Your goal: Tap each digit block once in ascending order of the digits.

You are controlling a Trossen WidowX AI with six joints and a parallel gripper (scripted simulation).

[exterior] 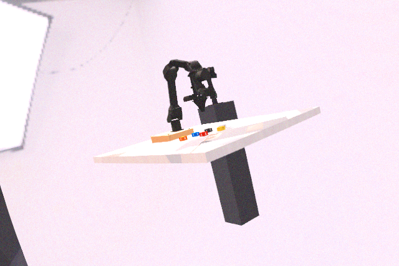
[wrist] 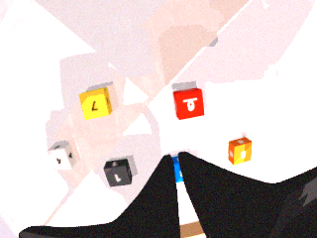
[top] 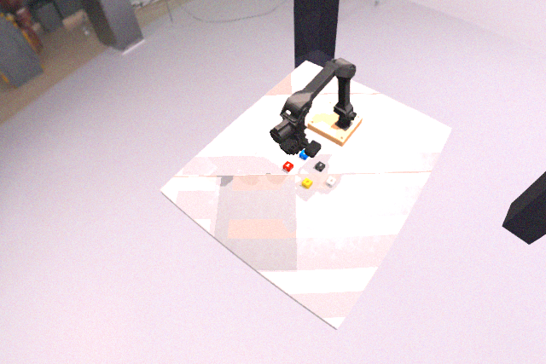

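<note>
Now: gripper tip 10 mm short of the red block, 40 mm to the left of it and 110 mm above it. Round my gripper tip: dark grey block 80 mm behind, 60 mm to the left, 110 mm below; yellow block 20 mm ahead, 80 mm to the left, 110 mm below; blue block 80 mm behind, 30 mm to the right, 110 mm below.
</note>
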